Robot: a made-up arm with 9 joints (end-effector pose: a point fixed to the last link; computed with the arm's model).
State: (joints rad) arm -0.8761 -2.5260 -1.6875 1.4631 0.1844 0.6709 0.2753 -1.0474 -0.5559
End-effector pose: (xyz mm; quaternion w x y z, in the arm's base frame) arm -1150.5 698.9 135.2 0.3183 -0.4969 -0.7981 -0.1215
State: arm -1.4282 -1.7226 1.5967 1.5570 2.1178 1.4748 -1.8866 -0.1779 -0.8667
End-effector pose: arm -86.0 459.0 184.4 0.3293 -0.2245 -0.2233 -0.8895
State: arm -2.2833 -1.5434 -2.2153 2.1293 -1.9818 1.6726 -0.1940 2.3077 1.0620
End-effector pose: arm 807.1 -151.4 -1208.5 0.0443 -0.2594 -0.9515 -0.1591
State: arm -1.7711 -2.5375 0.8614 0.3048 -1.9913 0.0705 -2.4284 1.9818 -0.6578
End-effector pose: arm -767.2 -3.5 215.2 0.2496 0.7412 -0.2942 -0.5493
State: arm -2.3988 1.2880 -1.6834 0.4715 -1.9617 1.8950 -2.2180 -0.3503 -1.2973
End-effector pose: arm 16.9 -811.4 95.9 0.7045 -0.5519 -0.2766 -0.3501
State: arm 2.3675 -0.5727 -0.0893 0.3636 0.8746 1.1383 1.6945 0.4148 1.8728
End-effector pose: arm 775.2 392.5 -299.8 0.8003 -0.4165 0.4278 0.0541
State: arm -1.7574 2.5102 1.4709 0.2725 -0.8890 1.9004 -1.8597 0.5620 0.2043
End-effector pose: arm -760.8 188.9 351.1 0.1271 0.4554 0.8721 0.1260
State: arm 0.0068 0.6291 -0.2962 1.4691 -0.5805 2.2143 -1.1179 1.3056 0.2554
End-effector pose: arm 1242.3 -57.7 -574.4 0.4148 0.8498 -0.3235 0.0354
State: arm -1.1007 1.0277 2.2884 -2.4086 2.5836 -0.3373 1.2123 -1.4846 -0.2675
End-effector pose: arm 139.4 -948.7 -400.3 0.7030 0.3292 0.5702 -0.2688
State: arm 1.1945 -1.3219 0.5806 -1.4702 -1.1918 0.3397 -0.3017 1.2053 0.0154
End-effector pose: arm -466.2 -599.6 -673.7 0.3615 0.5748 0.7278 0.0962
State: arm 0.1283 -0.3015 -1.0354 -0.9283 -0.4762 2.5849 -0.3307 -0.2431 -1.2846
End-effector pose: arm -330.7 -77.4 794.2 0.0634 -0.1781 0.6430 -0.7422
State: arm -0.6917 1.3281 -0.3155 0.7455 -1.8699 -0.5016 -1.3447 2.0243 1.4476
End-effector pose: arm 822.6 445.2 -476.1 0.2663 -0.8156 0.5012 0.1123
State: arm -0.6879 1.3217 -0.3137 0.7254 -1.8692 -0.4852 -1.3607 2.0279 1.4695
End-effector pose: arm 827.1 441.1 -482.3 0.2643 -0.8183 0.5008 0.0986
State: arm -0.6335 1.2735 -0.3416 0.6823 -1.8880 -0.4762 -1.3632 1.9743 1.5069
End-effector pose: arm 792.5 488.9 -467.3 0.2495 -0.8355 0.4773 0.1088
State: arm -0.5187 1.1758 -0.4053 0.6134 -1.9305 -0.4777 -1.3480 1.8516 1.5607
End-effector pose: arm 713.1 577.3 -417.1 0.2160 -0.8678 0.4273 0.1328
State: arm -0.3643 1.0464 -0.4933 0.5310 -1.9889 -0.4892 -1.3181 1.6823 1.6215
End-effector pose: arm 612.6 654.8 -333.1 0.1656 -0.9051 0.3654 0.1411
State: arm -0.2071 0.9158 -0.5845 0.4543 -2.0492 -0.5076 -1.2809 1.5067 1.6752
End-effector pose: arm 525.0 690.1 -239.2 0.1099 -0.9344 0.3163 0.1212
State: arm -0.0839 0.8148 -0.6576 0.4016 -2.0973 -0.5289 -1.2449 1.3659 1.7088
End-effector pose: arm 465.2 693.6 -163.3 0.0639 -0.9503 0.2900 0.0932
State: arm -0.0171 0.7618 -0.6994 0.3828 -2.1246 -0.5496 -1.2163 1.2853 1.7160
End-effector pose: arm 429.0 688.6 -119.5 0.0359 -0.9569 0.2761 0.0824
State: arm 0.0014 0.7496 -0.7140 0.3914 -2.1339 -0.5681 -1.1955 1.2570 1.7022
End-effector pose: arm 407.1 687.1 -102.3 0.0241 -0.9599 0.2634 0.0930
